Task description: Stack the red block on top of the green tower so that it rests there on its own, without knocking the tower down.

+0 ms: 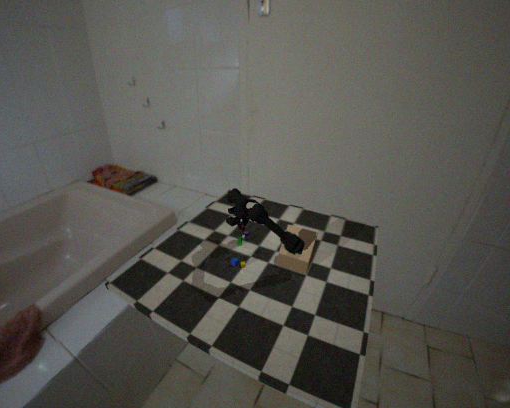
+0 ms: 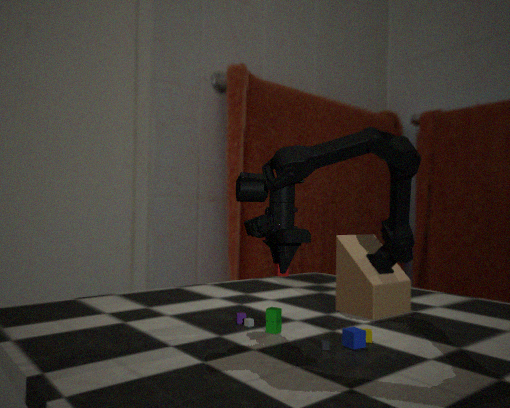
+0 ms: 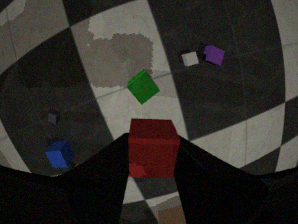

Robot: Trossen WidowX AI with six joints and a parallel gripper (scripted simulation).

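Now: the white cube 3 cm ahead of my gripper tip, 7 cm to the right of it and 12 cm below it. The rest, counted from my gripper tip: purple cube (3 cm ahead, 11 cm to the right, 12 cm below); red block (1 cm above); blue cube (5 cm behind, 17 cm to the left, 11 cm below).
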